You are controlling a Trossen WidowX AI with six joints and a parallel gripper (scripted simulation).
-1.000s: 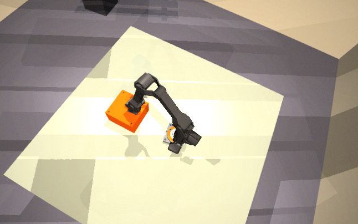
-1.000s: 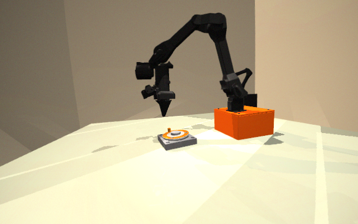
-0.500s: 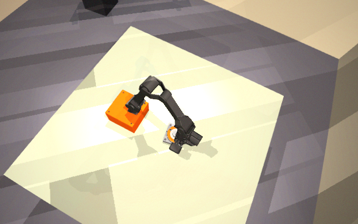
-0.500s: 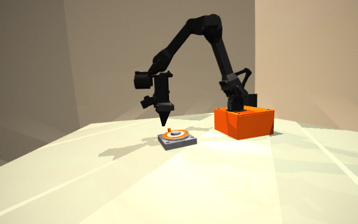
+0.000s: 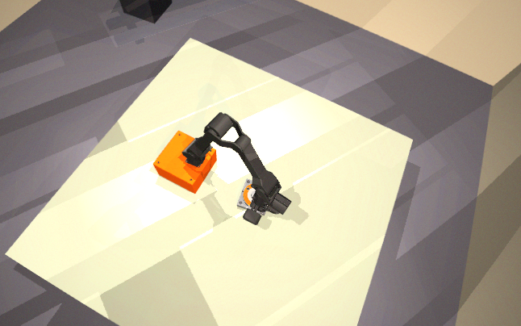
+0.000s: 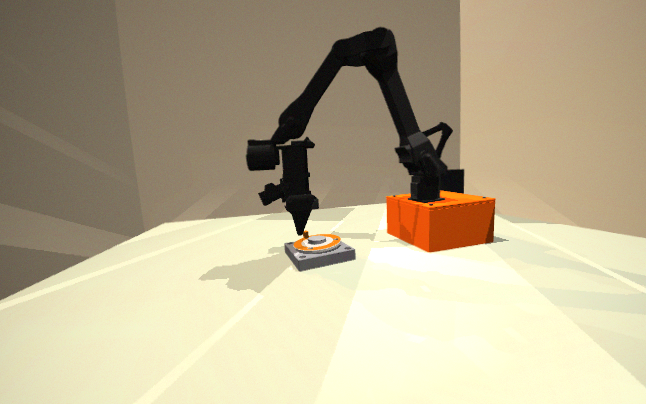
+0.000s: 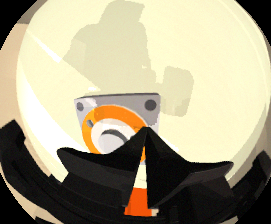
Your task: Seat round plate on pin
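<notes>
My gripper tip is now 2 cm past the round plate, 2 cm to the right of it and 1 cm above it. From my gripper tip the other things lie so: square base (3 cm behind, 4 cm to the left, 2 cm below).
</notes>
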